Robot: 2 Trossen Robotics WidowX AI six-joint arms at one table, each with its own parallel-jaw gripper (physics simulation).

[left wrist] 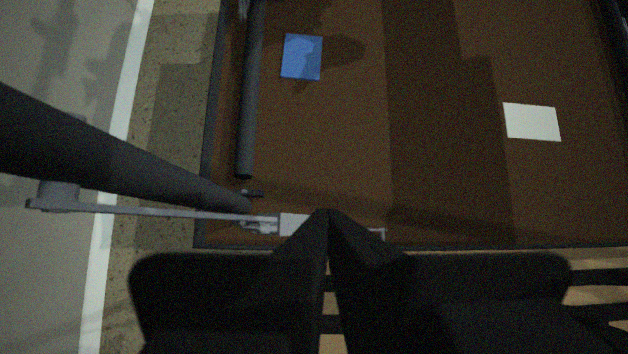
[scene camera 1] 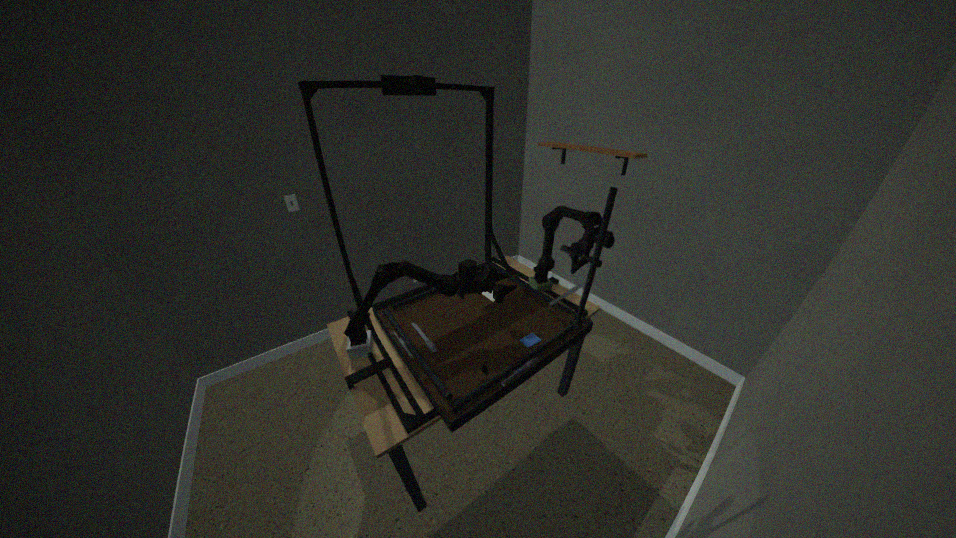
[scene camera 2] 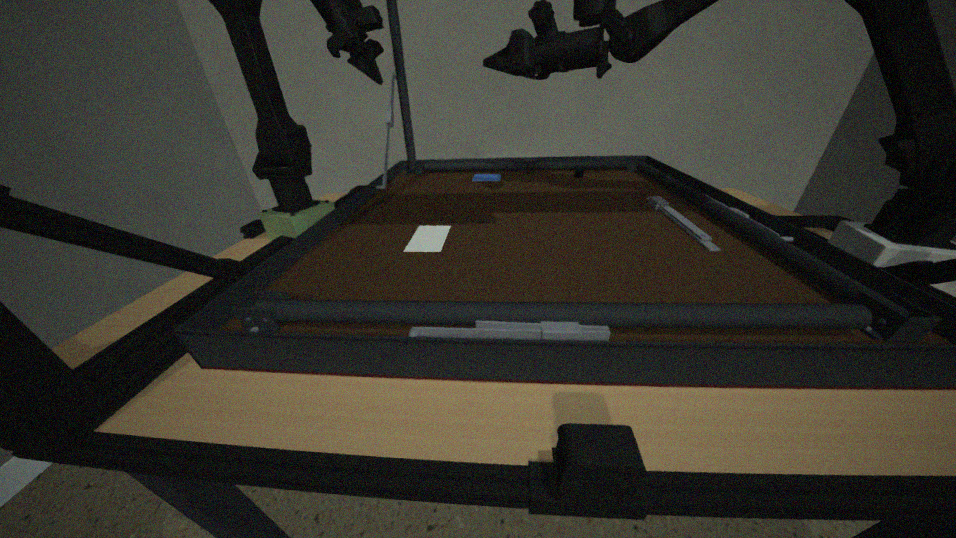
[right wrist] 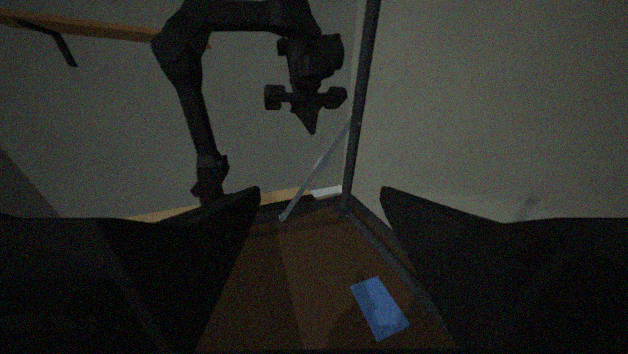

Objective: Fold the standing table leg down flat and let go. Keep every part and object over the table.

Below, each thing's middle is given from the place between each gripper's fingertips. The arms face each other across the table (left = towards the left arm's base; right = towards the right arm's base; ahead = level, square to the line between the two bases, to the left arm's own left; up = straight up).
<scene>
Right now the blue card [right wrist: 385, 318] is 250 mm below my right hand, 110 mm ahead of it and 40 mm to the left of it. Round my right hand: white card [scene camera 2: 426, 238]: 270 mm behind, 260 mm below, 60 mm to the left; grey sliding block [left wrist: 288, 223]: 290 mm to the left, 90 mm below, 80 mm ahead.
My left hand is 80 mm above the grey sliding block, 20 mm short of it and 10 mm to the right of it. The rest, counted from my left hand: white card: 320 mm behind, 250 mm below, 220 mm to the right; then blue card: 240 mm to the right, 230 mm below, 60 mm ahead.
</scene>
